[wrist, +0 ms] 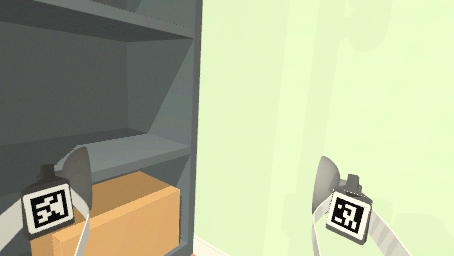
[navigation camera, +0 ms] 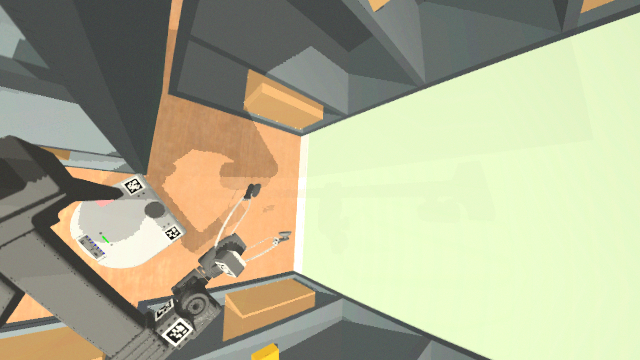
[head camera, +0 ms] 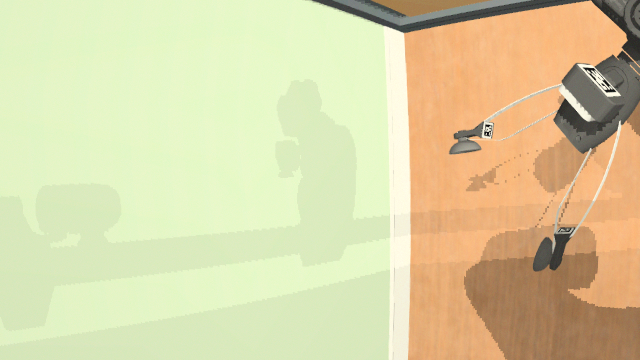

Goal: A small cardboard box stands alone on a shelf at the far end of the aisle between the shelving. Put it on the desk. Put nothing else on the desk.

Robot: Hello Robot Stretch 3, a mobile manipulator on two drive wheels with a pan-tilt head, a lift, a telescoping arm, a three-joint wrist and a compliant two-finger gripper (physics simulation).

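Places are measured from the robot's base along level axes (x back, y right, z up), in millimetres.
Where they show: gripper, fingertip midpoint: (navigation camera: 275,208) (head camera: 493,210); robot's base, link origin: (navigation camera: 154,208).
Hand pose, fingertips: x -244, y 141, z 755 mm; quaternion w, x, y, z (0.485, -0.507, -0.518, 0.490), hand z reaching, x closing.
Each offset is from my fingertips to the top centre of the thing. "*": to the spot under its first point.
The small yellow box {* dz -188, dx +273, dy +495 mm} (navigation camera: 266,353) is cut off by the bottom edge of the navigation view, where part of it shows on a shelf of the lower shelving unit. It does not show in the head or wrist view. My gripper (head camera: 504,200) (navigation camera: 269,213) (wrist: 207,172) is open, with its fingers wide apart and nothing between them. In the navigation view it hangs over the floor near the end wall, apart from the yellow box. The desk does not show in any view.
The green end wall (head camera: 200,150) (navigation camera: 425,150) (wrist: 260,100) closes the aisle. Shelving (navigation camera: 235,120) (wrist: 196,100) with a large cardboard box {dz -408, dx -710, dy -378 mm} (navigation camera: 285,107) (wrist: 125,220) stands on one side. Another large box {dz -408, dx +172, dy +706 mm} (navigation camera: 270,300) stands in the unit beside my wrist.
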